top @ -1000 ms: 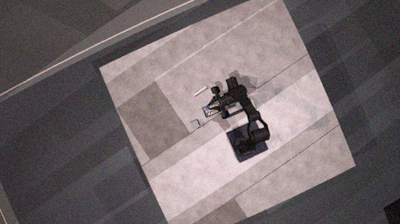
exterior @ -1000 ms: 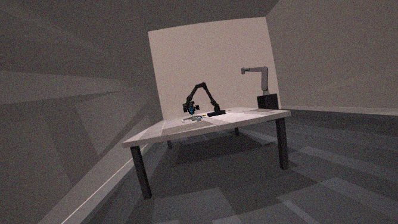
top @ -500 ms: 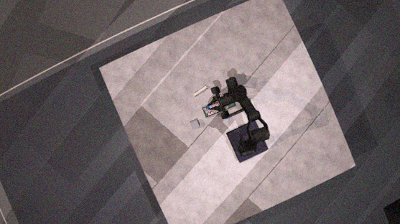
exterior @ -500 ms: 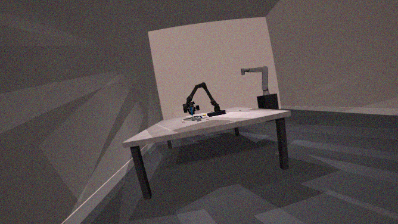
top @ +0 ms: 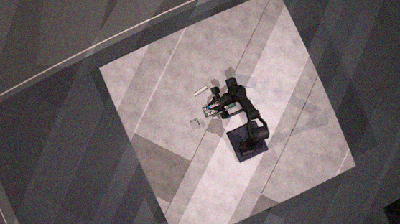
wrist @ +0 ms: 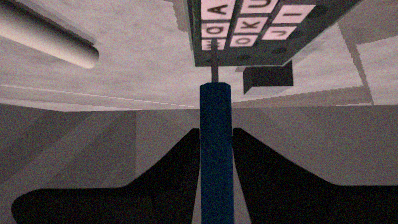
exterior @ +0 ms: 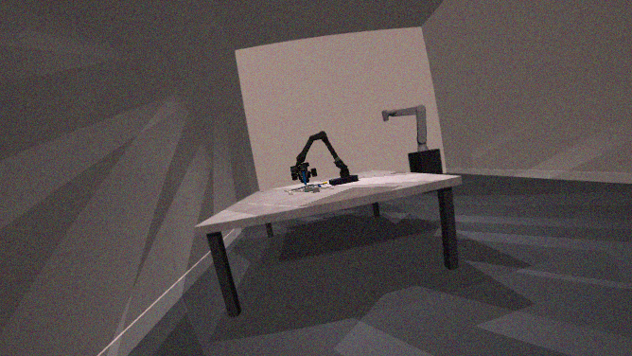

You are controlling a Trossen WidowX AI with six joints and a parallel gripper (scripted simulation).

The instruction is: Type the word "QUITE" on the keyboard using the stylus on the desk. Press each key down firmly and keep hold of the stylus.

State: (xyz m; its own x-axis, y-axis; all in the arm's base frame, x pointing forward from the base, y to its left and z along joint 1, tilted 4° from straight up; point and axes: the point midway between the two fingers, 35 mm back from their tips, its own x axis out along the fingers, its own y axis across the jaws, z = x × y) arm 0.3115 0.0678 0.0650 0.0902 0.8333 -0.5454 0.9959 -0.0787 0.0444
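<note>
Right now the pale cylinder is 120 mm ahead of my gripper tip, 70 mm below it and 10 mm to the right of it. Round my gripper tip: small grey block (120 mm to the left, 60 mm below, 60 mm behind); then blue stylus (20 mm below); then grey stylus tip (50 mm below).
</note>
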